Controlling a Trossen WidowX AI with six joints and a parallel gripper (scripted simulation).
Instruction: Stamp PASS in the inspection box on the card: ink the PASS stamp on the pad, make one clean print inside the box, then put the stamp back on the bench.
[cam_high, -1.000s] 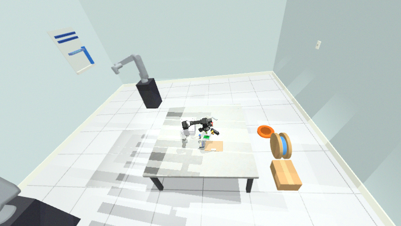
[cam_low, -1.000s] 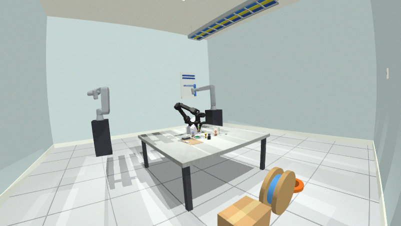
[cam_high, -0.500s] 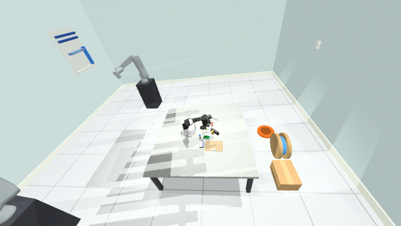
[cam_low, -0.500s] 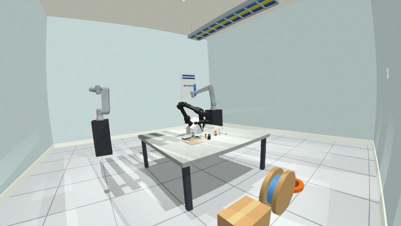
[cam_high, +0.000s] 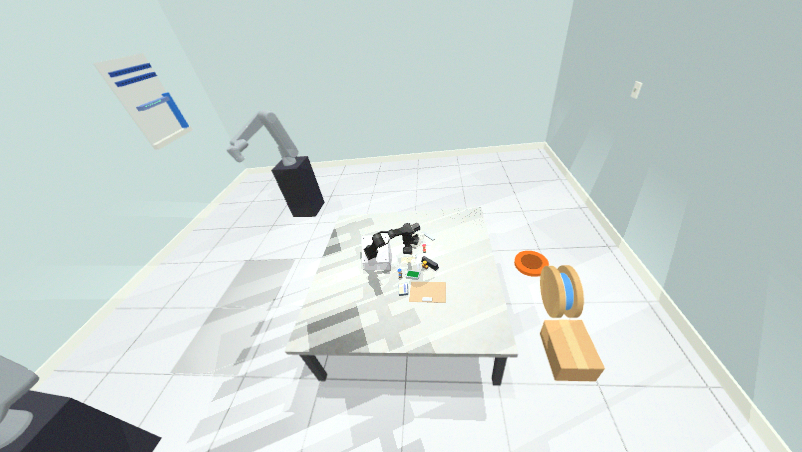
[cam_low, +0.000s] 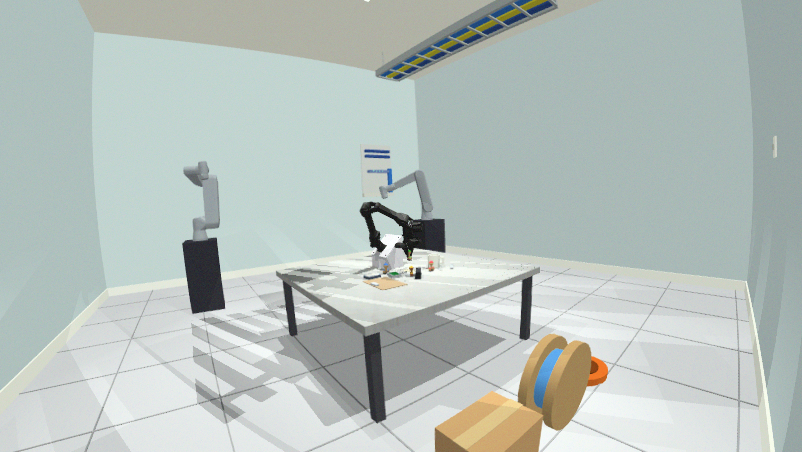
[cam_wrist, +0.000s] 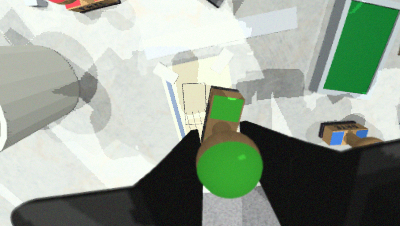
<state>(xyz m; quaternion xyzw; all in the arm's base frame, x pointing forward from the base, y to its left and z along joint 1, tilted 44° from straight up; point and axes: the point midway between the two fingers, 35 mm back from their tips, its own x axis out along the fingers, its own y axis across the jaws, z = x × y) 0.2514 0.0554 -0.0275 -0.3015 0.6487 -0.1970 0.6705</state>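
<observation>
Right now the cream card is 20 mm behind my gripper tip, 10 mm to the left of it and 100 mm below it. Also, from my gripper tip: green-knobbed stamp right at my gripper tip; yellow-knobbed stamp 110 mm ahead, 60 mm to the right, 80 mm below; red-knobbed stamp 90 mm ahead, 100 mm to the left, 80 mm below.
</observation>
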